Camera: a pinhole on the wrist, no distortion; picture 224 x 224 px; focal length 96.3 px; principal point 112.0 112.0 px. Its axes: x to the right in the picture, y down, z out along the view. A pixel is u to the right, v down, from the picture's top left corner.
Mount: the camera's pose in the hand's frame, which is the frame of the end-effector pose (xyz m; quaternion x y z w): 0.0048 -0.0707 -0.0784 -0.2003 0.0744 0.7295 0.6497
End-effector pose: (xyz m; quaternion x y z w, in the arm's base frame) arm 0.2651 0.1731 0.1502 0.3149 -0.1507 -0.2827 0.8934
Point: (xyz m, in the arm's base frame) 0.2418 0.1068 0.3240
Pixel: 119.1 80.4
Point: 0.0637 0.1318 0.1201
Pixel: 46.5 187.4
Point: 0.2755 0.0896 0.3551
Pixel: 122.6 67.1
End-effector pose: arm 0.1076 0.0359 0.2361 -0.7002 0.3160 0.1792 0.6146
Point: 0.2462 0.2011 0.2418
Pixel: 50.5 70.9
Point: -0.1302 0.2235 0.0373
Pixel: 171.2 111.7
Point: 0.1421 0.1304 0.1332
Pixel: 126.1 60.6
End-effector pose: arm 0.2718 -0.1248 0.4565 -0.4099 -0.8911 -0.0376 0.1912
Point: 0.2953 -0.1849 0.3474
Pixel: 111.8 147.0
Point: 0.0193 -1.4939 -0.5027
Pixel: outside the picture
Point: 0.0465 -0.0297 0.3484
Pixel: 46.7 22.8
